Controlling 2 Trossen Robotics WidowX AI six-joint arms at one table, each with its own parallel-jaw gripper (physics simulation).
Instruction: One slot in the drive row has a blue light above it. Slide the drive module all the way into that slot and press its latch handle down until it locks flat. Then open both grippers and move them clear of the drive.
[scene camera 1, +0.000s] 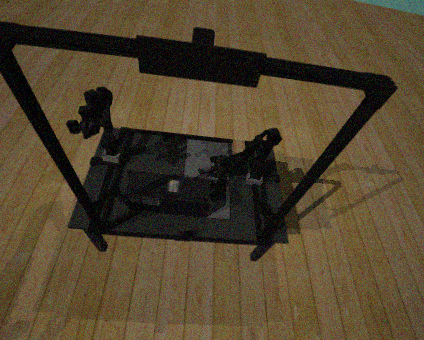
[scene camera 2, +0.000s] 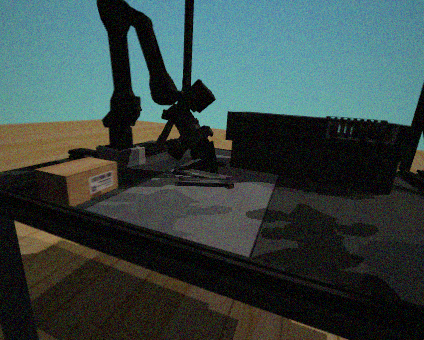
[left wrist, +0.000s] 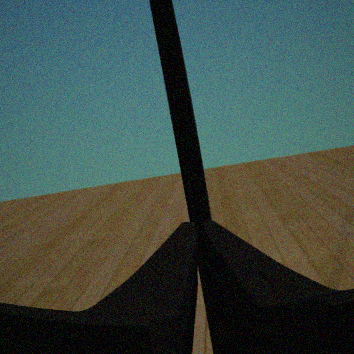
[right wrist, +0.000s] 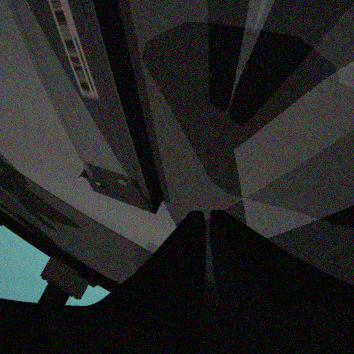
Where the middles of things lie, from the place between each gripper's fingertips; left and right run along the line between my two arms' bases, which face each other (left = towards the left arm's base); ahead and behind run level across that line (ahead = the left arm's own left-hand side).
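The cardboard box (scene camera 2: 72, 183) is 250 mm ahead of my right hand, 200 mm to the right of it and 10 mm above it. As for the drive module (right wrist: 82, 61), my right gripper is 60 mm short of it and 20 mm above it.
Counted from my left hand, the cardboard box is 750 mm to the right, 490 mm ahead and 470 mm below, while the drive module is 560 mm to the right, 300 mm ahead and 490 mm below.
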